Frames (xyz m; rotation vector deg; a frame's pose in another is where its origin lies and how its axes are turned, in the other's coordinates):
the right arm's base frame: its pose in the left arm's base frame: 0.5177 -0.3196 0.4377 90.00 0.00 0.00
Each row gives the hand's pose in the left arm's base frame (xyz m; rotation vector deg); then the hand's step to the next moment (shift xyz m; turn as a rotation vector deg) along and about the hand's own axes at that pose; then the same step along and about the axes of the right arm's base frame.
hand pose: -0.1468 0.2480 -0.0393 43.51 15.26 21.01
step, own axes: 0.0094 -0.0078 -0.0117 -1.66 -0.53 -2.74
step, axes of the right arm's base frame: 0.0060 -0.0147 -0.0059 -2.38 -2.12 -0.65
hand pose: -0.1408 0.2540 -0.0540 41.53 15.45 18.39
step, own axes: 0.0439 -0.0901 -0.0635 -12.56 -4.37 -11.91
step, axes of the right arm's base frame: 0.0355 -0.1129 0.0086 -14.83 -9.91 0.64
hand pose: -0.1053 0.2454 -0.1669 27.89 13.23 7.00
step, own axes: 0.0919 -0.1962 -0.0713 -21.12 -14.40 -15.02
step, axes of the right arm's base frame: 0.0832 -0.1721 0.1244 -23.27 -15.73 9.50
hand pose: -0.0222 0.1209 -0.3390 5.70 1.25 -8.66
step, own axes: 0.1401 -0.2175 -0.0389 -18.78 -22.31 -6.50
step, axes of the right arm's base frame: 0.1050 -0.0639 0.2309 -22.03 -8.09 18.49
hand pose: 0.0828 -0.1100 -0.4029 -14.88 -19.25 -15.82
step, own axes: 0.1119 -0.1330 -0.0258 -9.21 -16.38 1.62
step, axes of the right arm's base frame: 0.0681 0.0435 0.1561 -13.85 1.52 12.71
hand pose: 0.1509 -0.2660 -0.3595 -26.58 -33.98 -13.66
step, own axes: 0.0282 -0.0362 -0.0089 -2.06 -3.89 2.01
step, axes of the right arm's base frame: 0.0145 0.0227 0.0382 -3.97 1.62 2.24
